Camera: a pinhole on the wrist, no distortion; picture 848 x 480 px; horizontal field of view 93.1 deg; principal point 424.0 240.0 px. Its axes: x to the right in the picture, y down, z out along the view. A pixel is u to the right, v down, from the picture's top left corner.
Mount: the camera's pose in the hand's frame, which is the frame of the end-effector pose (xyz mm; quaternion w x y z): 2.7 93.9 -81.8 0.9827 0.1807 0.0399 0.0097
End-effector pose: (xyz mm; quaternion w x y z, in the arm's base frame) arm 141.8 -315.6 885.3 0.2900 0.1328 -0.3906 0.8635
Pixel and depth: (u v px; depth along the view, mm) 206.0 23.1 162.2
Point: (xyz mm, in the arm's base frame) 228.0 -352.1 911.2
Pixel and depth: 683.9 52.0 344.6
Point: 43.7 -248.6 1212.4
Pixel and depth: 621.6 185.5 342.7
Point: 23.4 -358.7 1152.4
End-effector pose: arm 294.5 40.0 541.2 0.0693 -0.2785 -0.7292 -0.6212
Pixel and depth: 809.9 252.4 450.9
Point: -42.0 481.6 650.7
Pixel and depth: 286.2 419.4 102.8
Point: 371.6 70.6 609.2
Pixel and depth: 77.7 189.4 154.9
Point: 416.8 65.5 488.4
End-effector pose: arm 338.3 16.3 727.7 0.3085 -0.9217 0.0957 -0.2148
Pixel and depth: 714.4 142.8 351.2
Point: 685.4 112.0 744.9
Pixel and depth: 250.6 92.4 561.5
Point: 356.6 521.4 572.8
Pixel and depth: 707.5 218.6 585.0
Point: 946.7 197.5 659.8
